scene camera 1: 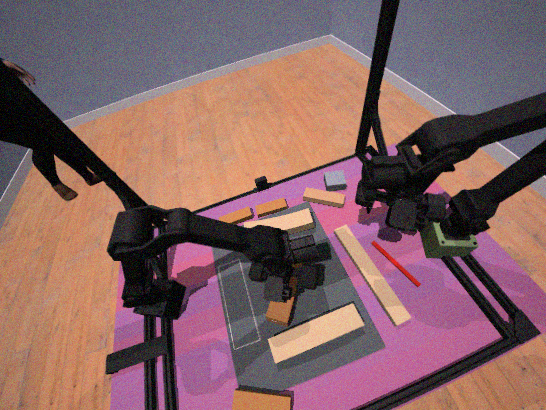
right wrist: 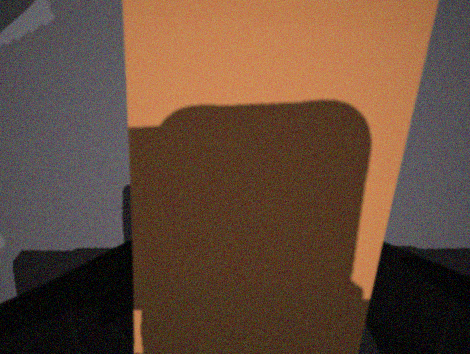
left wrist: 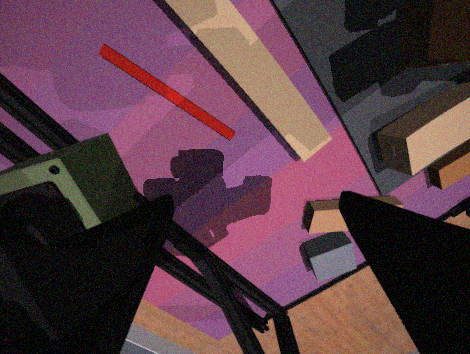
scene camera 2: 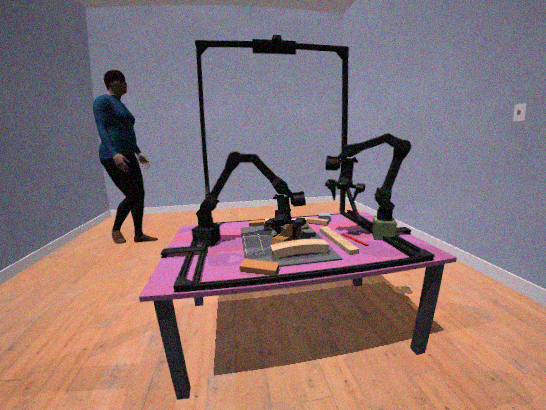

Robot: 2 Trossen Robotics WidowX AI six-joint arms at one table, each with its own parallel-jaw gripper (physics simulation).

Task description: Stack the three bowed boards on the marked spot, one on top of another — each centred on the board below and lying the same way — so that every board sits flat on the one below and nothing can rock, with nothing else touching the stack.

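Pixels of known places: left gripper, fingertip midpoint: (scene camera 1: 386,216) (left wrist: 256,201) (scene camera 2: 343,202); right gripper, fingertip midpoint: (right wrist: 249,243); left arm's base at its link origin: (scene camera 1: 454,229) (left wrist: 44,215) (scene camera 2: 384,219); right arm's base at its link origin: (scene camera 1: 153,295) (scene camera 2: 205,226).
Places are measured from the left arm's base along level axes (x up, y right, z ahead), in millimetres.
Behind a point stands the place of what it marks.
Note:
An orange bowed board (scene camera 1: 279,311) {x -40, y -245, z 477 mm} (scene camera 2: 283,234) {x -46, y -182, z 475 mm} (right wrist: 255,63) {x -45, y -214, z 471 mm} lies on the grey mat (scene camera 1: 336,293) {x -87, y -175, z 323 mm}, one end tilted up. My right gripper (scene camera 1: 289,290) {x -80, y -159, z 463 mm} (scene camera 2: 285,228) (right wrist: 249,243) {x -80, y -159, z 463 mm} is low over it, its fingers against the board's two long edges. A pale bowed board (scene camera 1: 316,331) {x -36, y -283, z 378 mm} (scene camera 2: 300,247) {x -47, y -312, z 372 mm} lies at the mat's front, arched upward. Another pale bowed board (scene camera 1: 285,221) {x -46, y 38, z 488 mm} lies at the mat's back. The marked spot (scene camera 1: 226,309) {x -86, y -250, z 643 mm} is a white outline on the mat's left side, with nothing on it. My left gripper (scene camera 1: 371,205) (scene camera 2: 345,190) (left wrist: 256,201) {x 82, y -12, z 207 mm} hangs open and empty high at the back right.
A long flat plank (scene camera 1: 371,274) {x -71, y -117, z 223 mm} (left wrist: 258,77) {x -71, y -66, z 246 mm} and a red stick (scene camera 1: 395,263) {x -87, y -74, z 145 mm} (left wrist: 167,92) {x -86, y -76, z 142 mm} lie right of the mat. Small blocks (scene camera 1: 271,207) {x -72, y 110, z 549 mm} (scene camera 1: 324,197) {x -66, y 155, z 357 mm}, a grey cube (scene camera 1: 335,179) {x -56, y 233, z 316 mm} (left wrist: 333,261) {x -57, y 234, z 316 mm} and an orange block (scene camera 1: 262,399) {x -64, y -442, z 500 mm} lie around it. A person (scene camera 2: 118,154) stands beyond the table.

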